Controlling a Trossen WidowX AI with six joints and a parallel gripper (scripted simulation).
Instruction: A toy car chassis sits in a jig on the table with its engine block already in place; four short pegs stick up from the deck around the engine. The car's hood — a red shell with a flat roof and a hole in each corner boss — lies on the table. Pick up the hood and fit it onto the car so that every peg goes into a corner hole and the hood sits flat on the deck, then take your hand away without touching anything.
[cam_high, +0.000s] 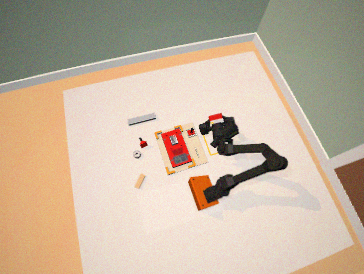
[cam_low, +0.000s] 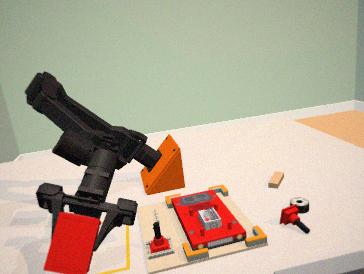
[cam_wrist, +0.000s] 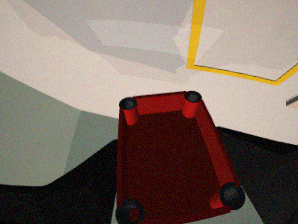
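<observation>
Right now my gripper tip is 1 cm below the red hood. The rest, counted from my gripper tip: grey bar: 39 cm to the left, 16 cm ahead, 6 cm below; then wooden block: 50 cm to the left, 18 cm behind, 6 cm below; then grey engine block: 27 cm to the left, 4 cm below, 4 cm behind.
</observation>
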